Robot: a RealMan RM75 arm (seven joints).
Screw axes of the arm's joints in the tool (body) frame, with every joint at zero. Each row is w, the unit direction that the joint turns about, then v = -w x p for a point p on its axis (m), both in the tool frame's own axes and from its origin. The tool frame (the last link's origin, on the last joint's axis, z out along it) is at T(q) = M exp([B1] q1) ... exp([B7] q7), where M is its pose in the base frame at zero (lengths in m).
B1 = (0, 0, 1, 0, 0, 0)
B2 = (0, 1, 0, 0.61, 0, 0)
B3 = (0, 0, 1, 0, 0, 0)
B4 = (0, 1, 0, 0.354, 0, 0)
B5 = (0, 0, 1, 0, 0, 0)
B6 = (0, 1, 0, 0.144, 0, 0)
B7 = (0, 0, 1, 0, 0, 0)
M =
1 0 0 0
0 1 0 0
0 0 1 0.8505
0 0 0 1
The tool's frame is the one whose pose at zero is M.
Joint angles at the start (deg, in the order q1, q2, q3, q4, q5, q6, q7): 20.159, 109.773, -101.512, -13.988, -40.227, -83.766, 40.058
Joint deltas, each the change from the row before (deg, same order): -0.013, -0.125, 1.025, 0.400, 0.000, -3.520, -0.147; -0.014, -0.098, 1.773, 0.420, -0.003, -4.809, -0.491; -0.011, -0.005, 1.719, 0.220, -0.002, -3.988, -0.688; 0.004, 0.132, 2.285, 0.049, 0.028, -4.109, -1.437
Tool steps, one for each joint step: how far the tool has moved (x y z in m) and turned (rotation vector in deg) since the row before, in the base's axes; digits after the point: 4 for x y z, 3 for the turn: -0.0050, -0.0027, 0.0058, 0.232, 2.628, 1.644; -0.0072, -0.0032, 0.0088, 0.900, 3.648, 2.503; -0.0063, -0.0024, 0.0078, 1.245, 3.046, 2.346; -0.0072, -0.0016, 0.0089, 2.389, 3.124, 2.883
